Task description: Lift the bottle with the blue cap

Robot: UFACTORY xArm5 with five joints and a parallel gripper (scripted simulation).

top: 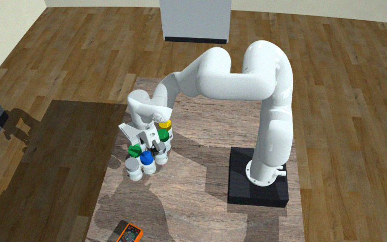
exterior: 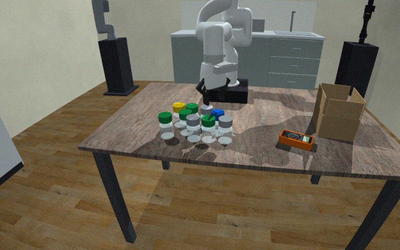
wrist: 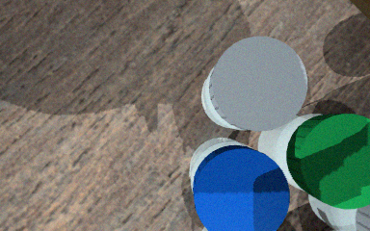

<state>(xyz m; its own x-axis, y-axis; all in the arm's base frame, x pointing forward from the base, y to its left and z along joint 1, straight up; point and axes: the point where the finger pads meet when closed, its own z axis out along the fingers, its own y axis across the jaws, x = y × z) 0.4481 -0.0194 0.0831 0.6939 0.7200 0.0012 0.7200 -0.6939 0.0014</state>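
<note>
My hand is 11 cm above the blue-capped bottle, 2 cm to the right of it and 2 cm short of it. The rest, counted from my hand: yellow-capped bottle (16 cm to the right, 11 cm below, 3 cm behind); then orange multimeter (34 cm to the left, 14 cm below, 3 cm ahead).
</note>
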